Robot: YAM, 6 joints.
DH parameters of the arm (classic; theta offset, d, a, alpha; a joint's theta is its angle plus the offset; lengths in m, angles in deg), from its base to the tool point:
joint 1: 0 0.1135 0.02 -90
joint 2: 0 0 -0.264 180
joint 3: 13.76 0 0.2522 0
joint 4: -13.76 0 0.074 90
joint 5: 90 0 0 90
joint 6: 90 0.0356 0 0
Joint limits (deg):
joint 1: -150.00..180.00
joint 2: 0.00..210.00
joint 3: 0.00..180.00
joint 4: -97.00..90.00
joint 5: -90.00..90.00
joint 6: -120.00..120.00
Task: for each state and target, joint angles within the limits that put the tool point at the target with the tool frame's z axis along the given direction. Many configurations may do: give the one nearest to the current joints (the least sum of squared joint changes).
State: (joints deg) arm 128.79 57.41 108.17 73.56 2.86 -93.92
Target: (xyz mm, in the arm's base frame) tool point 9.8 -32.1 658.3 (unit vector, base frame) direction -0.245 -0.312 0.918
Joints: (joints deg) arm 131.42 53.84 103.32 44.99 -22.96 -93.92
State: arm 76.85 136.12 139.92 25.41 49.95 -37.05
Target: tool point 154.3 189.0 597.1 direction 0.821 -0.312 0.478
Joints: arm 57.99 85.08 103.38 52.07 59.50 -37.05
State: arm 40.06 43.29 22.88 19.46 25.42 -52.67
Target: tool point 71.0 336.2 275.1 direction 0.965 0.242 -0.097
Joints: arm 83.62 89.75 57.72 16.44 68.83 -52.67
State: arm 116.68 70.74 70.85 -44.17 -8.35 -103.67
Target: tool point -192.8 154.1 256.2 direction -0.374 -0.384 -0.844
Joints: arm 136.93 84.13 66.77 -71.88 -32.41 -103.67
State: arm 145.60 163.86 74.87 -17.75 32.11 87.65
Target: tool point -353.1 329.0 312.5 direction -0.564 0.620 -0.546
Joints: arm 137.33 117.01 108.64 -24.82 4.22 87.65
